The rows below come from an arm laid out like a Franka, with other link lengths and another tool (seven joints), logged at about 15 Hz.
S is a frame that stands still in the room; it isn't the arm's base.
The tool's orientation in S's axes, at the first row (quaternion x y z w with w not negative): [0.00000, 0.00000, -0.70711, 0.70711]
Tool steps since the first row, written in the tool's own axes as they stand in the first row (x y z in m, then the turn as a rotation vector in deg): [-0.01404, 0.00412, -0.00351, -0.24, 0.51, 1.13]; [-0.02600, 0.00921, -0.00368, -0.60, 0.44, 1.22]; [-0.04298, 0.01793, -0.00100, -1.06, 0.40, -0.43]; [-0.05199, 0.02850, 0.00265, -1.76, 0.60, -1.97]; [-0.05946, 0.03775, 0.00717, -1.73, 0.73, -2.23]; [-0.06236, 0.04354, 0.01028, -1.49, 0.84, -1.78]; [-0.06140, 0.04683, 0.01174, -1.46, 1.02, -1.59]
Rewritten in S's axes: [0.00412, 0.01404, -0.00351, 0.51, 0.24, 1.13]; [0.00921, 0.02600, -0.00368, 0.44, 0.60, 1.22]; [0.01793, 0.04298, -0.00100, 0.40, 1.06, -0.43]; [0.02850, 0.05199, 0.00265, 0.60, 1.76, -1.97]; [0.03775, 0.05946, 0.00717, 0.73, 1.73, -2.23]; [0.04354, 0.06236, 0.01028, 0.84, 1.49, -1.78]; [0.04683, 0.06140, 0.01174, 1.02, 1.46, -1.59]
